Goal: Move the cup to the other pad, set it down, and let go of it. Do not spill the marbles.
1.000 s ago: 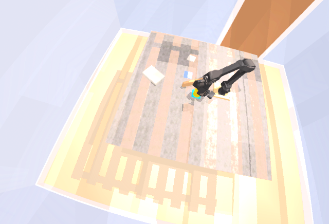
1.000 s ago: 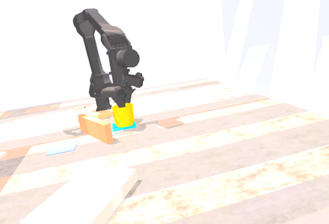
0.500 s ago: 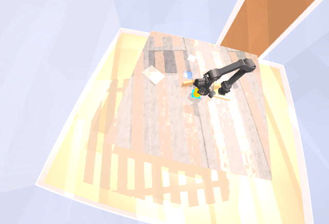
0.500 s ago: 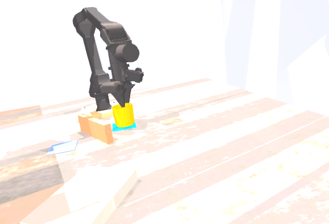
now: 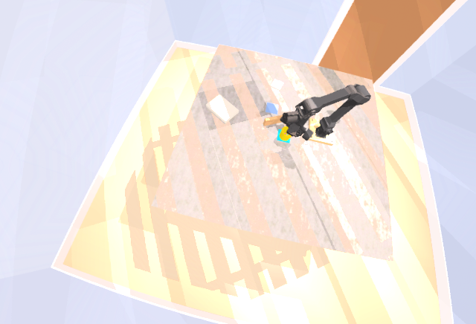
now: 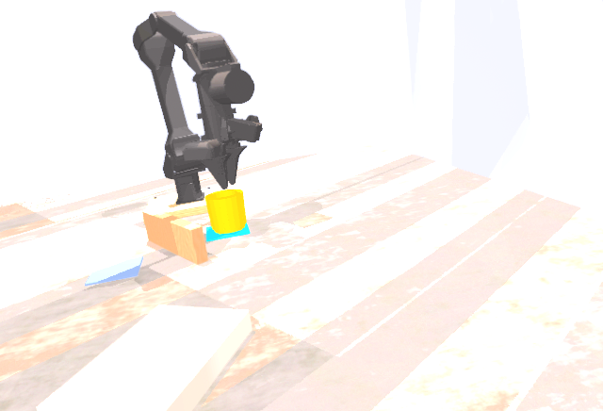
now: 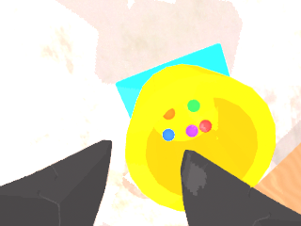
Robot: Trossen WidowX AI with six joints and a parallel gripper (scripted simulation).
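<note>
My gripper tip is now 40 mm above the yellow cup, 20 mm short of it and 10 mm to the left of it. Also, from my gripper tip: cyan pad (90 mm below, 20 mm to the right, 20 mm ahead); then wooden block (110 mm to the right, 80 mm ahead, 60 mm below); then red marble (60 mm below, 40 mm ahead, 30 mm to the right).
</note>
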